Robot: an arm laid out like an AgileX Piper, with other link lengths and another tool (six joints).
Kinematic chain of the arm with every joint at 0, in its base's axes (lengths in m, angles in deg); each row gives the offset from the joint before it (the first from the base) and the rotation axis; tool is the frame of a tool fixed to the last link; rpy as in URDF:
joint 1: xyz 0 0 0.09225 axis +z
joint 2: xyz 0 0 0 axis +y
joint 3: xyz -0.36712 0 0.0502 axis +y
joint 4: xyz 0.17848 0 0.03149 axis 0.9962 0 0.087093
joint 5: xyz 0 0 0 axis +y
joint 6: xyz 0.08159 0 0.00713 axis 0.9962 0 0.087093
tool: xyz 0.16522 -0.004 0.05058 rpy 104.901 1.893 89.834
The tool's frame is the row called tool.
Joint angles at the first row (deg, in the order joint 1, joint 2, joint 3, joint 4, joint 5, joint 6):
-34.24, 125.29, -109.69, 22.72, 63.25, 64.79
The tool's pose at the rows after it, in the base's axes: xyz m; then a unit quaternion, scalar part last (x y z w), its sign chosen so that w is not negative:
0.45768, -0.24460, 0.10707, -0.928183, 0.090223, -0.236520, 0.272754
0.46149, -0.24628, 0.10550, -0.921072, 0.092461, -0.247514, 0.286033
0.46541, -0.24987, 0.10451, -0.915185, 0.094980, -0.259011, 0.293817
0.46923, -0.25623, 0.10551, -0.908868, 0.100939, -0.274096, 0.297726
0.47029, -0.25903, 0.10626, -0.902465, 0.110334, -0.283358, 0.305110
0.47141, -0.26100, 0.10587, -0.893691, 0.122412, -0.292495, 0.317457
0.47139, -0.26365, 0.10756, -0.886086, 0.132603, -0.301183, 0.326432
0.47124, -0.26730, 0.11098, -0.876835, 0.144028, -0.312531, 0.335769
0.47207, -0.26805, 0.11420, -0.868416, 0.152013, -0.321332, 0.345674
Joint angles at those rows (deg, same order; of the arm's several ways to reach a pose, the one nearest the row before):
-35.01, 126.00, -109.69, 25.13, 63.52, 63.94
-35.96, 126.62, -109.82, 27.72, 63.34, 62.49
-36.78, 127.20, -110.01, 29.73, 62.84, 61.35
-37.68, 127.61, -110.26, 31.56, 62.00, 60.61
-38.42, 127.81, -110.26, 33.14, 61.79, 60.55
-39.30, 128.21, -110.26, 35.25, 61.84, 60.50
-40.15, 128.32, -110.26, 36.94, 61.96, 60.50
-41.18, 128.32, -110.26, 38.90, 62.07, 60.50
-41.85, 128.32, -110.26, 40.70, 62.31, 60.50

